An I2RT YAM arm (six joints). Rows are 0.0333 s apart.
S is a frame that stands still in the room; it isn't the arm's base.
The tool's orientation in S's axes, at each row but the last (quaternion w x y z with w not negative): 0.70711 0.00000 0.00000 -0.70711; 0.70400 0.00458 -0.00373 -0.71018; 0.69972 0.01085 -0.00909 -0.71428; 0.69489 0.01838 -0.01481 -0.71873; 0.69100 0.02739 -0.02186 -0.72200; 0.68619 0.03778 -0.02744 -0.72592
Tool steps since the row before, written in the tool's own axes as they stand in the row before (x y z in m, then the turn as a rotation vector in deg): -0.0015 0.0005 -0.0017 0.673 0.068 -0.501; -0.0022 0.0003 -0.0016 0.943 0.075 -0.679; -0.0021 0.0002 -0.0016 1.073 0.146 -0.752; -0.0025 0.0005 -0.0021 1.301 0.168 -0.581; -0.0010 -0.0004 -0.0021 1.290 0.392 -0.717; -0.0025 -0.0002 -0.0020 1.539 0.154 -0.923
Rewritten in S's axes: 0.0005 0.0015 -0.0017 0.068 -0.673 -0.501; 0.0003 0.0022 -0.0016 0.075 -0.943 -0.679; 0.0003 0.0021 -0.0016 0.145 -1.074 -0.751; 0.0007 0.0025 -0.0021 0.151 -1.303 -0.580; -0.0002 0.0010 -0.0021 0.385 -1.301 -0.700; 0.0001 0.0025 -0.0020 0.153 -1.534 -0.931
